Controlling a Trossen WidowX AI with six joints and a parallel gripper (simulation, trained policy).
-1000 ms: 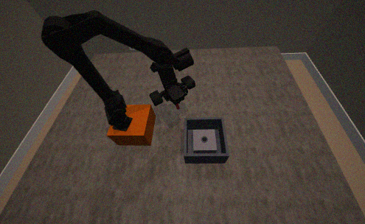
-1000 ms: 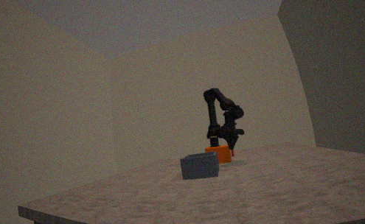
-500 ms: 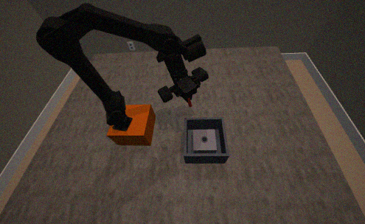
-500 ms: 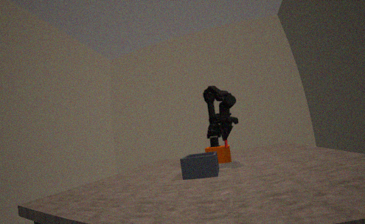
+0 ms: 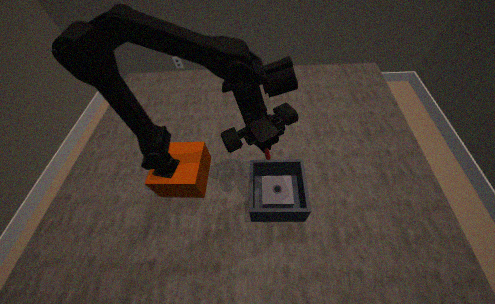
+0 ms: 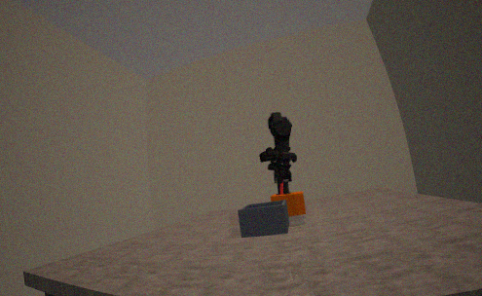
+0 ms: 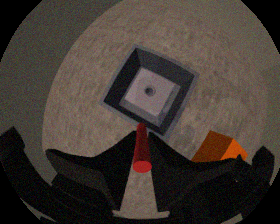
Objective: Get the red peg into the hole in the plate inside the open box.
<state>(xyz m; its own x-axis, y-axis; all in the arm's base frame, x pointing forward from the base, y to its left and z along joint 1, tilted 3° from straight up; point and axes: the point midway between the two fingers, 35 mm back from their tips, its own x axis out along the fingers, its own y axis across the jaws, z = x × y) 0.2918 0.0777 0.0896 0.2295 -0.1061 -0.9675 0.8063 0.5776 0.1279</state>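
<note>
Now: gripper tip 40 mm short of the pale plate, 60 mm to the left of it and 120 mm above it. The rest, counted from my gripper tip: red peg: 10 mm to the left; grey box: 40 mm ahead, 60 mm to the right, 140 mm below.
</note>
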